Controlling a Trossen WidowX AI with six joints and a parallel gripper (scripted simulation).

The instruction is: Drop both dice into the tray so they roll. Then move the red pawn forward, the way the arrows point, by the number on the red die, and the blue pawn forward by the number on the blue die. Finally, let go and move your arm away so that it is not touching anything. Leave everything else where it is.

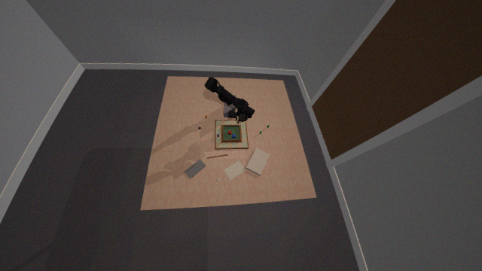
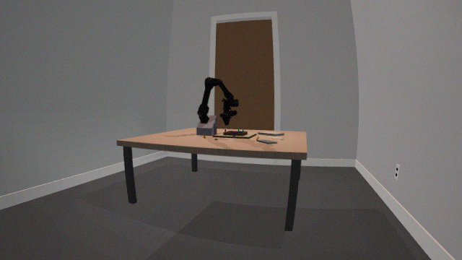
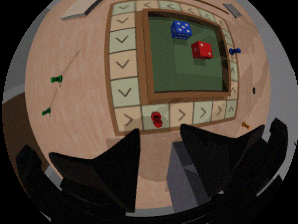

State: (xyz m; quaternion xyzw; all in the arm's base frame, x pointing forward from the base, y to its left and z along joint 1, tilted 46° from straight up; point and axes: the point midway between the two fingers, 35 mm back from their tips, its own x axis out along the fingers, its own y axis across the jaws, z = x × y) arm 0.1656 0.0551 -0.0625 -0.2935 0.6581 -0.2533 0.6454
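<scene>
My gripper tip is 50 mm above the red pawn and 10 mm past it. From my gripper tip the other things lie so: thin stick 320 mm ahead, 170 mm to the right, 80 mm below; green tray 100 mm ahead, 70 mm below, 60 mm to the right; blue pawn 180 mm to the right, 140 mm ahead, 50 mm below.
</scene>
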